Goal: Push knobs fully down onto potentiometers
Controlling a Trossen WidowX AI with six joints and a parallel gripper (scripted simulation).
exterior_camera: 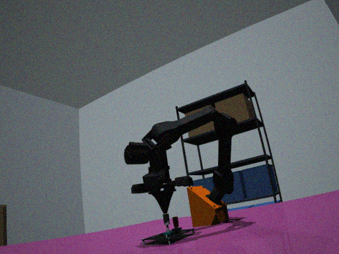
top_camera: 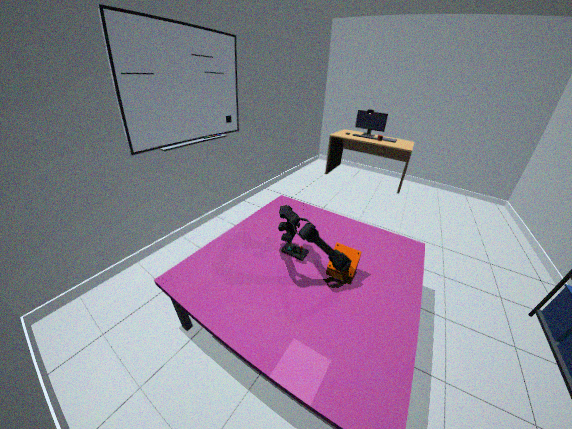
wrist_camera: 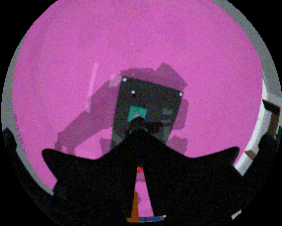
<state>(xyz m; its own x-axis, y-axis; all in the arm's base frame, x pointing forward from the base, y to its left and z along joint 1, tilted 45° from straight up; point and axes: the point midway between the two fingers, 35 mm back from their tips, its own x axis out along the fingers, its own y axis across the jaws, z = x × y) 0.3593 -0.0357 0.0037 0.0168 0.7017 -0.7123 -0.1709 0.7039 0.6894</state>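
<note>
The red knob is 7 cm behind my gripper tip, 1 cm to the right of it and 3 cm below it.
</note>
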